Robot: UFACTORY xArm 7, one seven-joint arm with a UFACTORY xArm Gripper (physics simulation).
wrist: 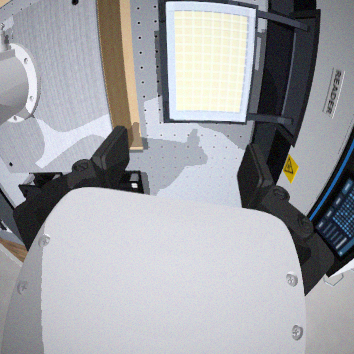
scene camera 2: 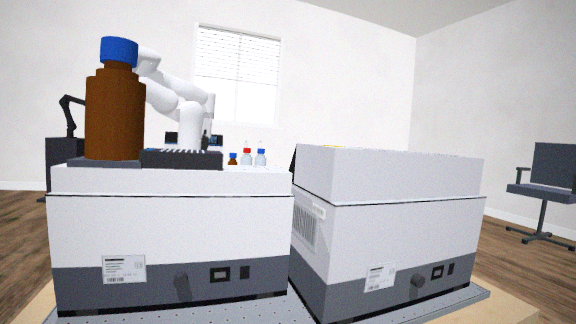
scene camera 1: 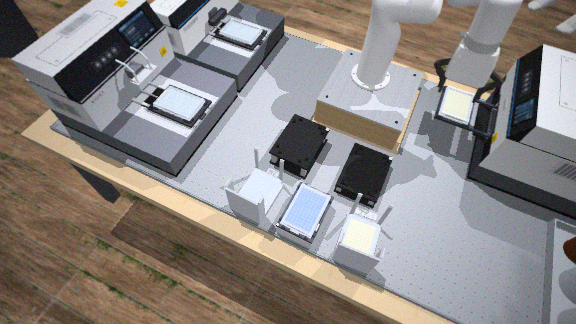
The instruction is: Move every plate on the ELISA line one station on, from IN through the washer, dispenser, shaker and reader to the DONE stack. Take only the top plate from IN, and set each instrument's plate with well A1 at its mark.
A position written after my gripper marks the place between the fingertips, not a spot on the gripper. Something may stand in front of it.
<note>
My gripper [scene camera 1: 457, 94] is open, with nothing in its grasp. Also in view: a white plate [scene camera 1: 177, 102], a reader tray [wrist: 161, 18], a white holder [scene camera 1: 349, 256] and a brown bottle [scene camera 2: 115, 100].
My gripper shows as well in the wrist view [wrist: 184, 149].
</note>
